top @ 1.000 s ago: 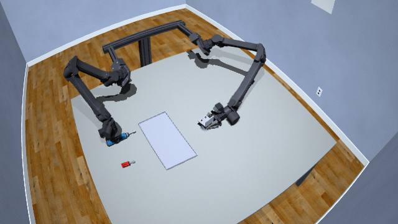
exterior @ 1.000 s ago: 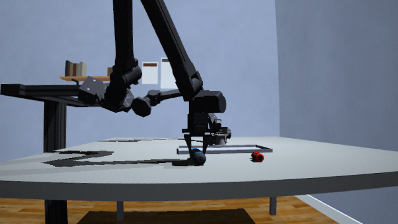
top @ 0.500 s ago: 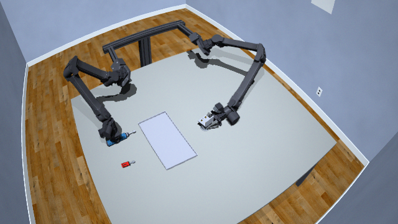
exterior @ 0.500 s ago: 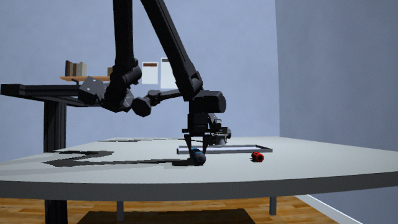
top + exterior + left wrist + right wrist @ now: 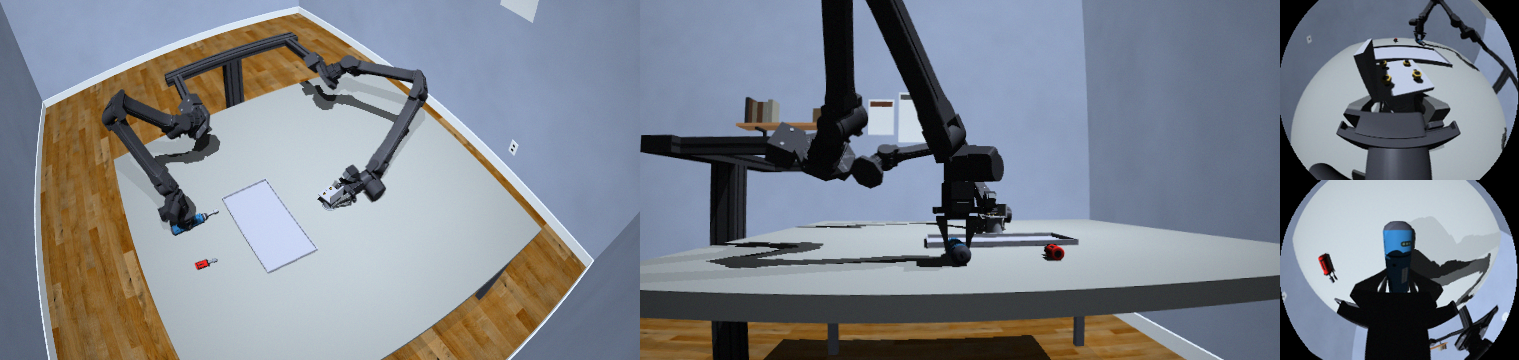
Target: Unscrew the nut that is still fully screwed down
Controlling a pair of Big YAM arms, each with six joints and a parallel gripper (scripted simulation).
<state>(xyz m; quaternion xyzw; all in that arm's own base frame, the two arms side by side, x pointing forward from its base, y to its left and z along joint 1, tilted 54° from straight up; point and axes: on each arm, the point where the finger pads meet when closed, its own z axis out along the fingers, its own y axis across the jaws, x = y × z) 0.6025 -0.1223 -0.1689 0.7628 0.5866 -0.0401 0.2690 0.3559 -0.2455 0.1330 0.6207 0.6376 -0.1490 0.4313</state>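
Right now the bracket is 5 cm above my left hand. The rest, counted from my left hand: red tool: 59 cm to the right, 3 cm ahead, 1 cm below.
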